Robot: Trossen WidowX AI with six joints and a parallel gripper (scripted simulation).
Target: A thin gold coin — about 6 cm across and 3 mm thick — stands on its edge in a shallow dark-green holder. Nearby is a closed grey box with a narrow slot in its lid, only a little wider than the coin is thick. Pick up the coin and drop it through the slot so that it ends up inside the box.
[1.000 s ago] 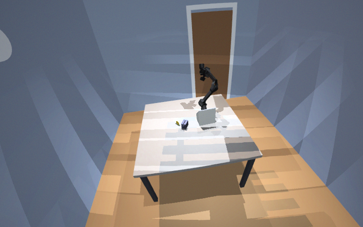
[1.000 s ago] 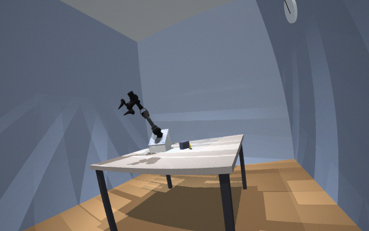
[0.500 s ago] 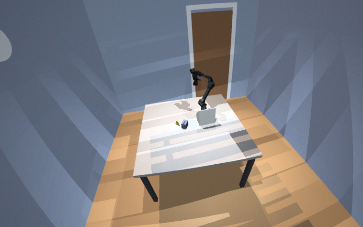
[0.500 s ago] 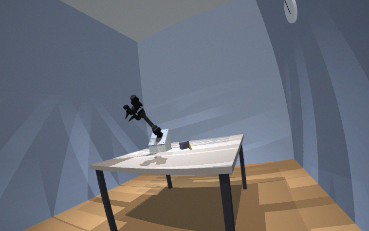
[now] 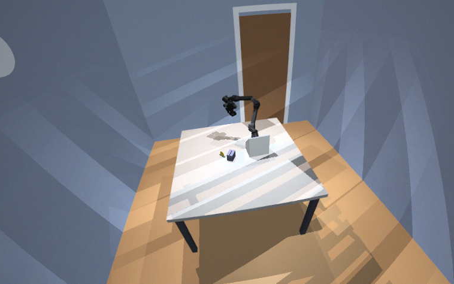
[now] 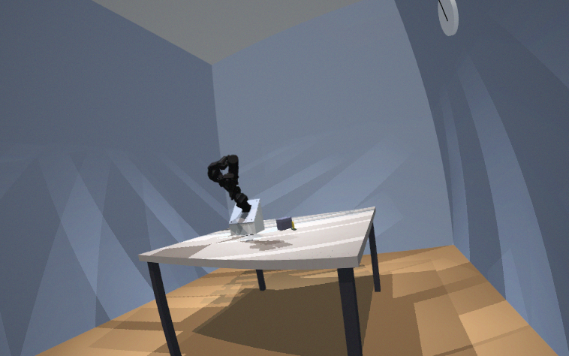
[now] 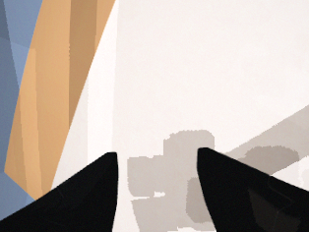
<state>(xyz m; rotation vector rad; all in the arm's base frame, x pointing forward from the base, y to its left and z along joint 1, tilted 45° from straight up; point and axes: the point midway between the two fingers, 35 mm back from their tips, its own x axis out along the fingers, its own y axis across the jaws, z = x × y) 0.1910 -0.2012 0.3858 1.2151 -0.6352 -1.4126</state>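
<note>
Now: the gold coin 410 mm to the left of my gripper tip, 230 mm below it and 150 mm ahead of it.
</note>
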